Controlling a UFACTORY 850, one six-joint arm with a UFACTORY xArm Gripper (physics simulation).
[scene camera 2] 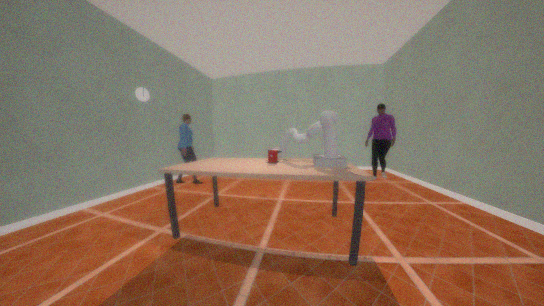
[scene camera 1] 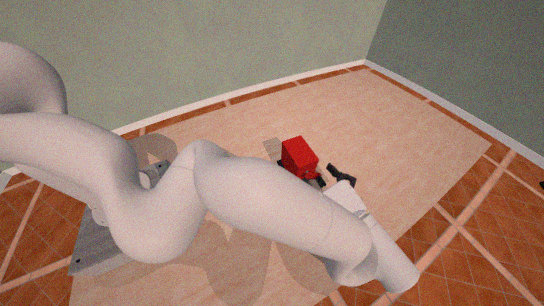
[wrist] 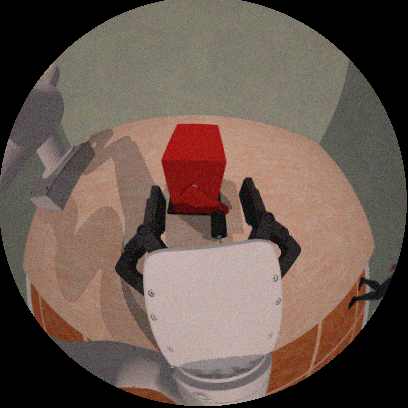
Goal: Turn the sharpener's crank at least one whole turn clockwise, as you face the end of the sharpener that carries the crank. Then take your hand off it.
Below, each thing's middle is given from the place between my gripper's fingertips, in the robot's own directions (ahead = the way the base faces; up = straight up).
My hand is 6 cm to the right of the red sharpener (scene camera 1: 297, 157), 5 cm above it and 1 cm short of it.
